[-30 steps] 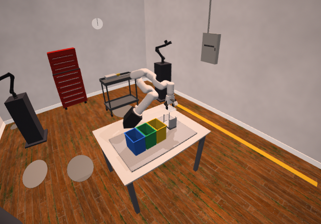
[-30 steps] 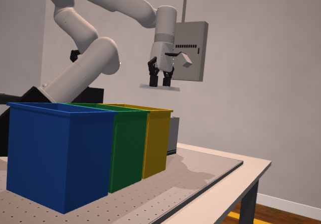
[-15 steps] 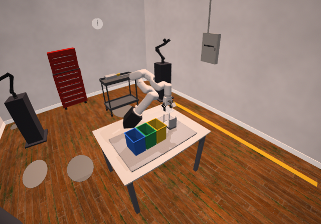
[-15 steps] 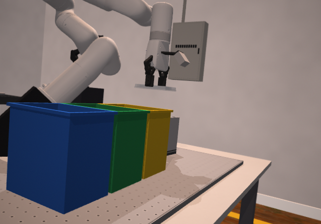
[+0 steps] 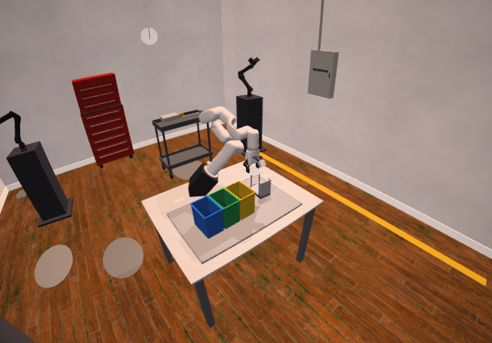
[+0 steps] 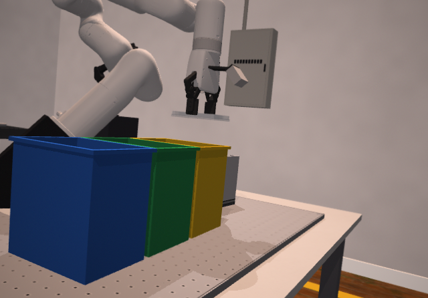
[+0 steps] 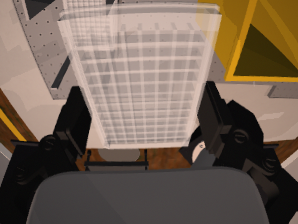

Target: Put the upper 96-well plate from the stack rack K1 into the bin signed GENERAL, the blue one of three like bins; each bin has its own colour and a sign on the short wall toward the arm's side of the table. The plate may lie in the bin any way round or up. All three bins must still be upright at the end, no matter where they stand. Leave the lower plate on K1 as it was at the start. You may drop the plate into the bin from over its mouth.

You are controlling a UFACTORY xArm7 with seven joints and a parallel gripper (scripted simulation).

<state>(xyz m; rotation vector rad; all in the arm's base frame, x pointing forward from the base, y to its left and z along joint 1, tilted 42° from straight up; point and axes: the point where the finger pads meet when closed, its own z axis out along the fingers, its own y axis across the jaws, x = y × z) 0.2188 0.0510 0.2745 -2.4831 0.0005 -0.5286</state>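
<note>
The blue bin is 110 mm ahead of my hand, 410 mm to the right of it and 160 mm below it. Also, from my hand: 96-well plate: 10 mm below; yellow bin: 70 mm ahead, 150 mm to the right, 160 mm below; green bin: 90 mm ahead, 280 mm to the right, 160 mm below.
</note>
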